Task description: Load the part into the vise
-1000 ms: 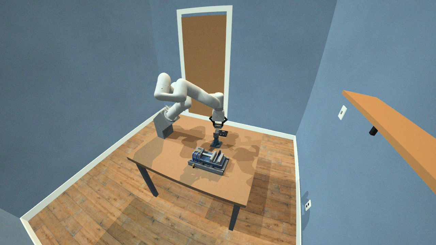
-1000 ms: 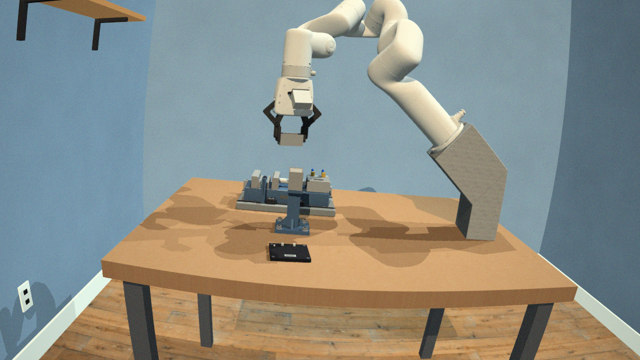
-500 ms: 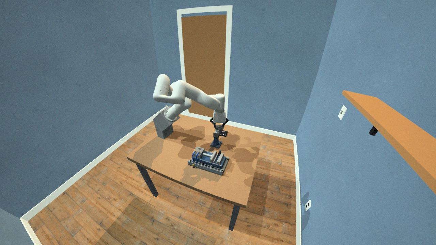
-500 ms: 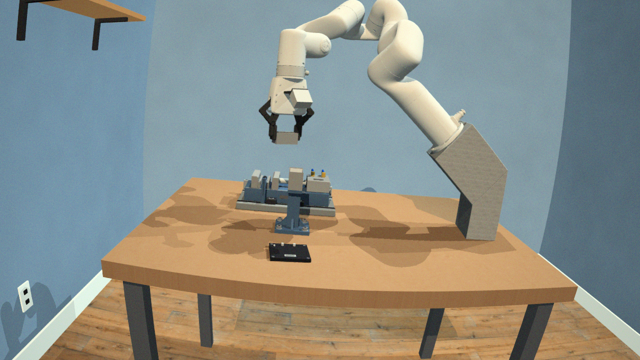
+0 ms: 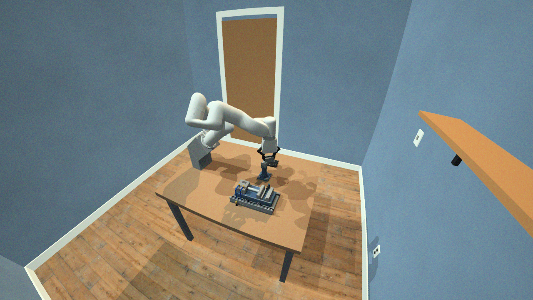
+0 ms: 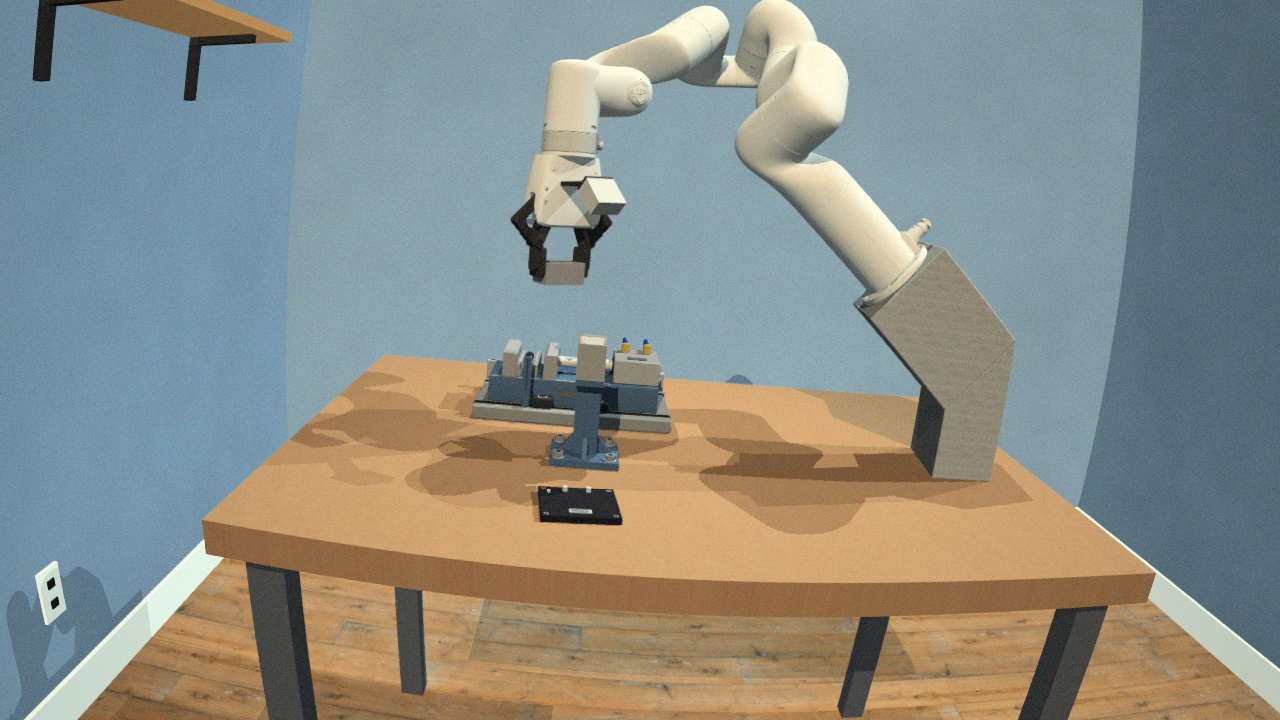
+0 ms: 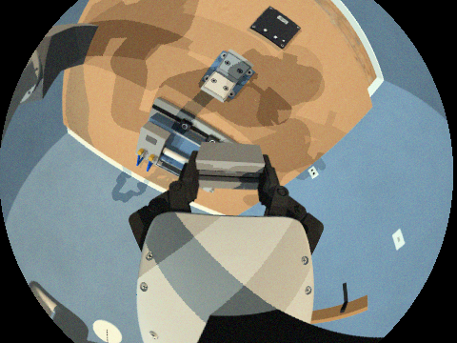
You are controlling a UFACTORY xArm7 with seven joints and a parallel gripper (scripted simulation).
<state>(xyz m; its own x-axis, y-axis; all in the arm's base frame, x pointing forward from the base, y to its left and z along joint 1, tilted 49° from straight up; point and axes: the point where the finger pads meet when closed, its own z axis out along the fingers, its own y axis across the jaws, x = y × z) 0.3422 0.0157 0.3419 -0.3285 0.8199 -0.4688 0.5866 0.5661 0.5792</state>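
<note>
The fixed jaw lies 17 cm to the right of my hand, 17 cm below it and 5 cm ahead of it. The rest, counted from my hand: moving jaw 17 cm below, 16 cm to the right, 1 cm behind; work stop 16 cm below, 12 cm to the right, 3 cm ahead; grey block 1 cm below.
</note>
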